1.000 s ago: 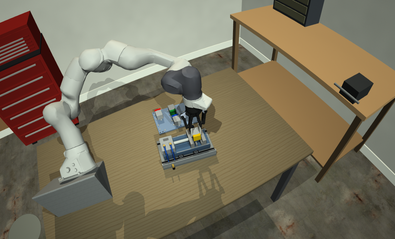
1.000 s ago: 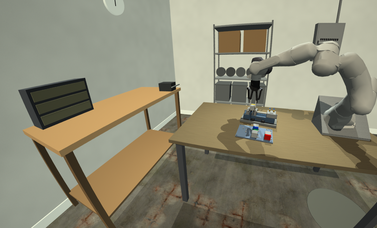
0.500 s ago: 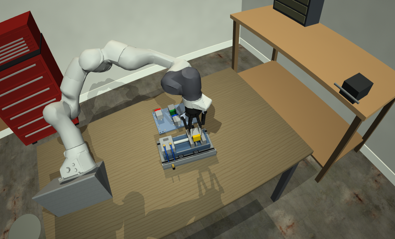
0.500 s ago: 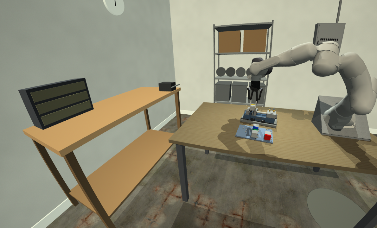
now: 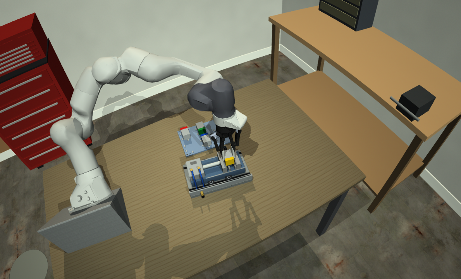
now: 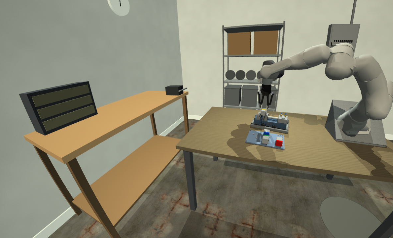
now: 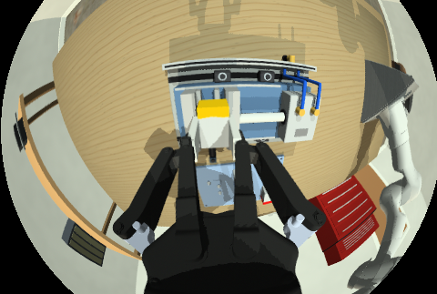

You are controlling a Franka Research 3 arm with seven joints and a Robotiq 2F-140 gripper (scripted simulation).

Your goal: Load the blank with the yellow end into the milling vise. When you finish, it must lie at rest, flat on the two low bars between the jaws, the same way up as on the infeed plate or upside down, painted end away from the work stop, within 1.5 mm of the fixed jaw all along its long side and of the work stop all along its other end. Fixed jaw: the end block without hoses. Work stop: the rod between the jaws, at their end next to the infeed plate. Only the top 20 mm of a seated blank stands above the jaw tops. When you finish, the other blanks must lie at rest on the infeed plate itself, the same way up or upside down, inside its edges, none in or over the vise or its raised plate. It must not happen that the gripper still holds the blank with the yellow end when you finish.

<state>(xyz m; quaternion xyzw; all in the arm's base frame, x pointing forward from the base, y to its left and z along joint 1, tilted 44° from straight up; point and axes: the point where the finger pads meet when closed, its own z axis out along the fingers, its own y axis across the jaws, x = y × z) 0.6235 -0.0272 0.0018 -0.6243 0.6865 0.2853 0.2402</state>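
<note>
My gripper is now 4 cm short of the fixed jaw and 7 cm above it. Also, from my hand: vise (6 cm behind, 1 cm to the left, 11 cm below); hosed end block (16 cm behind, 2 cm to the left, 7 cm below); work stop (1 cm ahead, 5 cm to the left, 6 cm below).
</note>
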